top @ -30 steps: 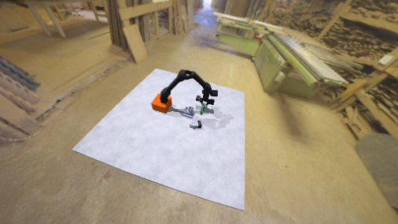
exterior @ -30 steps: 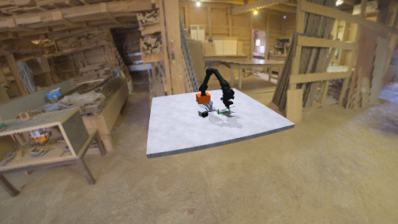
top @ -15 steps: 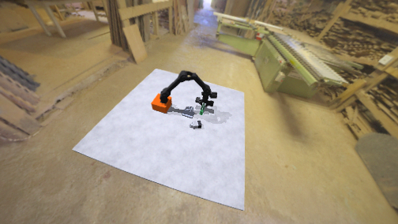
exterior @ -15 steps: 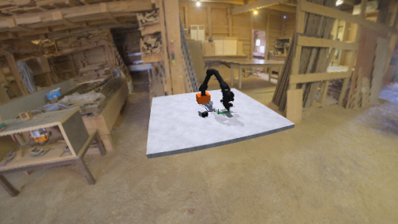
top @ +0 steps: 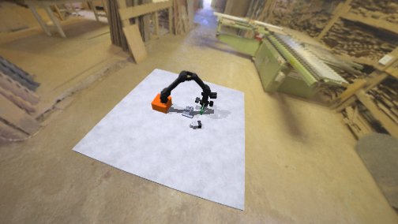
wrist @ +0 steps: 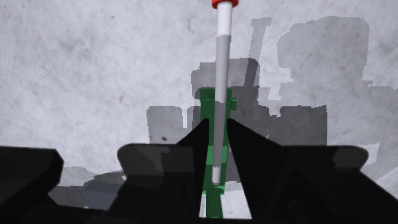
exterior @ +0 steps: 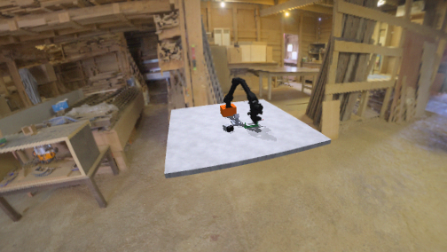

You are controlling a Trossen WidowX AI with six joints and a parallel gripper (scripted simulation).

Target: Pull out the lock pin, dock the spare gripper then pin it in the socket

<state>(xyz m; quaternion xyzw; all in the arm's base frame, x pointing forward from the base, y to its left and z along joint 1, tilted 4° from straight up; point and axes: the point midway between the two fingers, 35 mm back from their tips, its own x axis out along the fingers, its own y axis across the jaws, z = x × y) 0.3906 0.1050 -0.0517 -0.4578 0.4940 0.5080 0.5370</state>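
My gripper tip is 4 cm to the left of the green strip and 1 cm below it. Also, from my gripper tip: grey mount (13 cm behind, 14 cm to the right, 3 cm above); spare gripper (4 cm behind, 26 cm to the right).
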